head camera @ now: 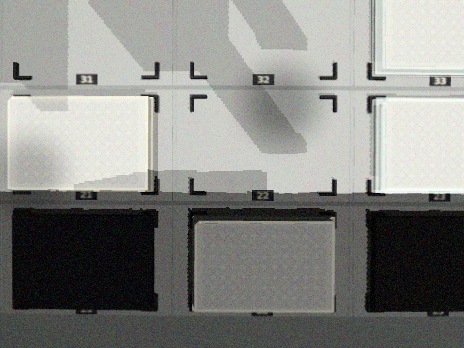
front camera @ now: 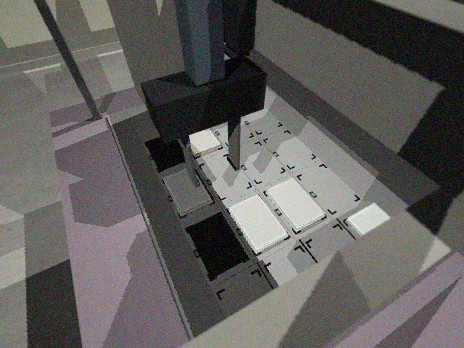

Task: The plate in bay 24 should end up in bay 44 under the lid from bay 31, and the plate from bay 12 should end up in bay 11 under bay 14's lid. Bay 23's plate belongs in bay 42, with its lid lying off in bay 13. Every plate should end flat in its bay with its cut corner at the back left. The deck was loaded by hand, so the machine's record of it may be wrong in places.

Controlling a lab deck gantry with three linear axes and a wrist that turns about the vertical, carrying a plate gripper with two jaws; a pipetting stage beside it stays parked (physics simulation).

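Places are measured from the robot's base along level axes (x ahead, y left, z up), in millimetres.
Where they show: gripper, fingertip midpoint: (front camera: 214, 172); robot's base, origin of the base link: (head camera: 19, 304) (front camera: 145, 143).
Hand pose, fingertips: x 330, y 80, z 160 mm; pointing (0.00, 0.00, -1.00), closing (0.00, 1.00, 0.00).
Things, the pixels of their top centre, and the offset from my fingertips. "*": a spot on its surface instead.
- white plate, middle of its top: (head camera: 453, 144) (front camera: 257, 219) dx +62, dy +70, dz -146 mm
- pale plate, middle of its top: (head camera: 77, 143) (front camera: 199, 136) dx -266, dy +70, dz -146 mm
- white piece, middle of its top: (front camera: 383, 232) dx +226, dy +284, dz -131 mm
- Flat black rectangles fill bay 11, surface spot: (head camera: 82, 260) (front camera: 166, 150) * dx -265, dy -35, dz -152 mm
- bay 13, surface spot: (head camera: 417, 262) * dx +36, dy -35, dz -152 mm
In the head view, a plate (front camera: 187, 192) (head camera: 264, 267) lies in bay 12, shaded grey, its cut corner at the back left. A white plate (front camera: 258, 223) (head camera: 422, 145) with clear layered edges is in bay 23. Another like it (front camera: 296, 202) (head camera: 425, 35) is in bay 33. A pale plate (front camera: 205, 141) (head camera: 80, 142) is in bay 21. Bays 22, 31 and 32 hold no plate where they show. A white piece (front camera: 368, 218) lies at the far right, apparently in bay 44, partly hidden. My gripper (front camera: 215, 176) is open and empty, raised over the bay 12 and 22 area; one jaw overlaps bay 12's plate in the front view.
Flat black rectangles fill bay 11 (front camera: 167, 152) (head camera: 82, 260) and bay 13 (front camera: 218, 245) (head camera: 417, 262). A beige wall (front camera: 320, 295) crosses the front and hides part of the deck. A thin dark post (front camera: 67, 60) stands at the back left.
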